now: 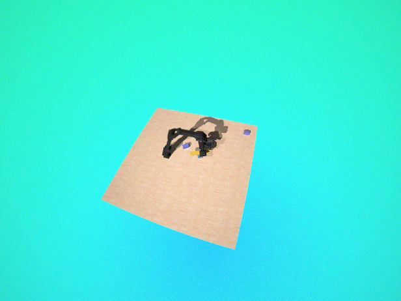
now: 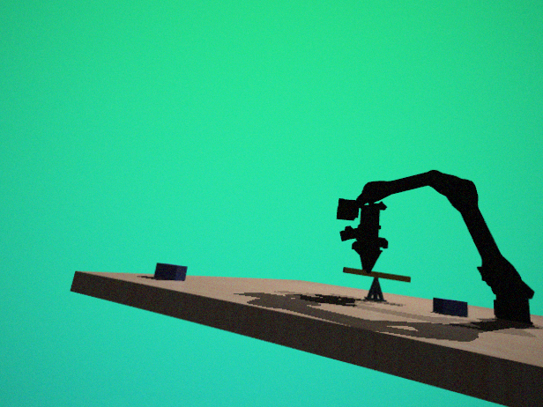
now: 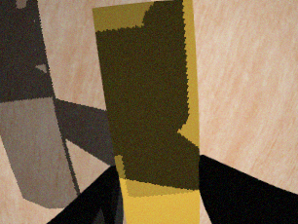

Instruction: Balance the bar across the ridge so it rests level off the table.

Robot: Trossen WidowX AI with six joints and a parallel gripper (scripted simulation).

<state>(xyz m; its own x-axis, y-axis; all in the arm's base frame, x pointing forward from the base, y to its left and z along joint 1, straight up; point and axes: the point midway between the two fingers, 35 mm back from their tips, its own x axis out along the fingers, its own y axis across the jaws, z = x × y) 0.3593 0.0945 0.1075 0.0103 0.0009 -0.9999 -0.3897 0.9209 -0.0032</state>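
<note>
Right now my gripper tip is 3 cm past the yellow bar and 1 cm to the left of it.
</note>
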